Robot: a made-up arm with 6 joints. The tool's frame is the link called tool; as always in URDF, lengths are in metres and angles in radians.
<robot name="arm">
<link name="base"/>
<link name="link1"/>
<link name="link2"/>
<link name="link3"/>
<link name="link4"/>
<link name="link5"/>
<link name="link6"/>
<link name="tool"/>
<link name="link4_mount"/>
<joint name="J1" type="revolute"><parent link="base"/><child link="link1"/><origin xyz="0 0 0.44"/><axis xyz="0 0 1"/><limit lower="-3.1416" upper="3.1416" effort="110" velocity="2.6"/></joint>
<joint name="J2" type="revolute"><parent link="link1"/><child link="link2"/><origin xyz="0.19 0 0" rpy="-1.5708 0 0"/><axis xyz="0 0 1"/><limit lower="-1.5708" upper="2.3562" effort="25" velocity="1.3"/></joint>
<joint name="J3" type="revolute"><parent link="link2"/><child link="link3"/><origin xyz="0 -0.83 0" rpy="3.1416 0 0"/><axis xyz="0 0 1"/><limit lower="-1.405" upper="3.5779" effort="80" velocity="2.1"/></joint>
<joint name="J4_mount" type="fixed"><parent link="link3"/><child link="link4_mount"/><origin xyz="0 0.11 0"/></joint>
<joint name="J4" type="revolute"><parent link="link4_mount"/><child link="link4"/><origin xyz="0 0.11 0" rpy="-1.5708 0 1.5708"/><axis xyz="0 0 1"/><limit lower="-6.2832" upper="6.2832" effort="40" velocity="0.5"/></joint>
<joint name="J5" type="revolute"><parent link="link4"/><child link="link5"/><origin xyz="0 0 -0.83" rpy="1.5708 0 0"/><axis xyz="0 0 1"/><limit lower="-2.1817" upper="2.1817" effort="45" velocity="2.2"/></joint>
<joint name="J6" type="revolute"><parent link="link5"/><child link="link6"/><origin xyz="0 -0.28 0" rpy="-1.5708 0 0"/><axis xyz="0 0 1"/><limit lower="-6.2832" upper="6.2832" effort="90" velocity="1.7"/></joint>
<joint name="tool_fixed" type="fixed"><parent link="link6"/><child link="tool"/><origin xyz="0 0 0" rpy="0 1.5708 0"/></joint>
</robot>
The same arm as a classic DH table. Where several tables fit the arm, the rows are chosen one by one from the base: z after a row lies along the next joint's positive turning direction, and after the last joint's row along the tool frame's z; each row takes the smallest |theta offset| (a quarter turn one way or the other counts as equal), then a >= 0, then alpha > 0; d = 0 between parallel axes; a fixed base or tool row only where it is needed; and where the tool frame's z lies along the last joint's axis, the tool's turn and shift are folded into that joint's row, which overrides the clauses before.
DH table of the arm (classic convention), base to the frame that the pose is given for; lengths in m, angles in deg. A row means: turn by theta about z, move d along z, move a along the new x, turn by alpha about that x. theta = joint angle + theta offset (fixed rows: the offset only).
J1: theta_offset 0; d 0.44; a 0.19; alpha -90
J2: theta_offset -90; d 0; a 0.83; alpha 180
J3: theta_offset 0; d 0; a 0.22; alpha -90
J4: theta_offset 0; d -0.83; a 0; alpha 90
J5: theta_offset 0; d 0; a 0; alpha -90
J6: theta_offset 90; d -0.28; a 0; alpha 90
tool (fixed): theta_offset -90; d 0; a 0; alpha 0
Joint limits (deg, base to tool): -180..180 -90..135 -80.5..205 -360..360 -125..125 -360..360

